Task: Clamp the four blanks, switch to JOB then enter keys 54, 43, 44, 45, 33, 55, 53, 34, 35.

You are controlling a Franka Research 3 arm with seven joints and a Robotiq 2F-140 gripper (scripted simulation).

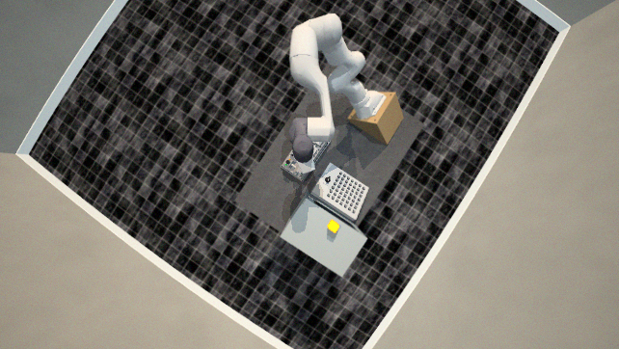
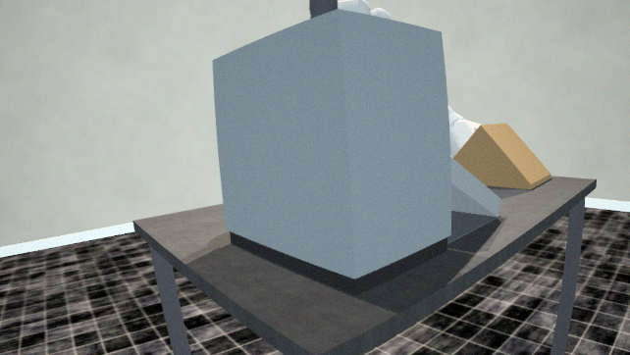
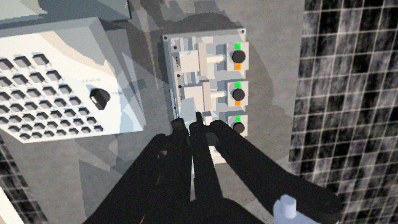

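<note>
My hand is 2 cm past the black selector knob, 20 cm to the right of it and 17 cm above it. The rest, counted from my hand: keypad (1 cm behind, 31 cm to the left, 22 cm below).
</note>
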